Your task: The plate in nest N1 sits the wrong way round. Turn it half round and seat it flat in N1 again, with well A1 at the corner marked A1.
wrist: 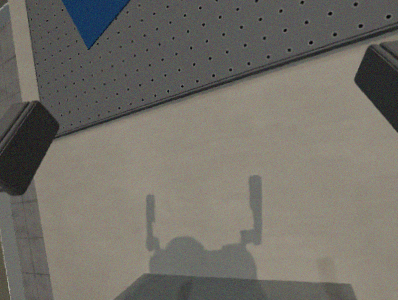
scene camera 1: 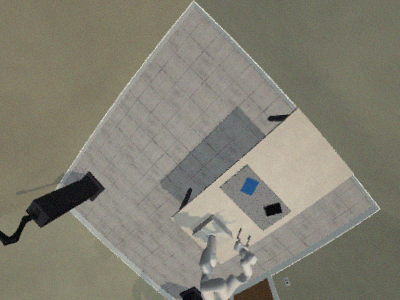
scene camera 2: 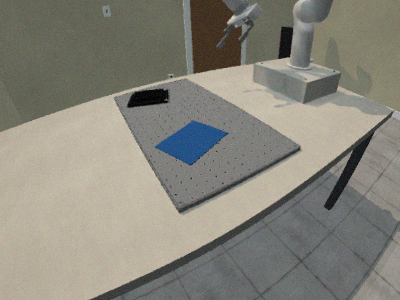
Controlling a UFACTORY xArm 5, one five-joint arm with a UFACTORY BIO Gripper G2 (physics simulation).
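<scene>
A black plate and nest (scene camera 1: 273,209) (scene camera 2: 148,97) show as one low, dark block near one end of the grey perforated board (scene camera 1: 252,207) (scene camera 2: 250,150) (wrist: 200,50). The plate looks flat there, but its outline cannot be told apart from the nest, and neither well A1 nor the corner mark can be made out. The nest does not show in the wrist view. My gripper (scene camera 1: 244,233) (scene camera 2: 231,44) (wrist: 204,115) is wide open with nothing between its fingers. It hangs high above the table, off the board's side, between the arm's base and the board, well apart from the plate.
A flat blue rectangle (scene camera 1: 249,186) (scene camera 2: 192,142) (wrist: 92,22) lies on the board towards the other end from the nest. The arm's base block (scene camera 2: 280,82) stands on the table (scene camera 1: 310,145) (scene camera 2: 75,175). The gripper's shadow falls on the table in the wrist view.
</scene>
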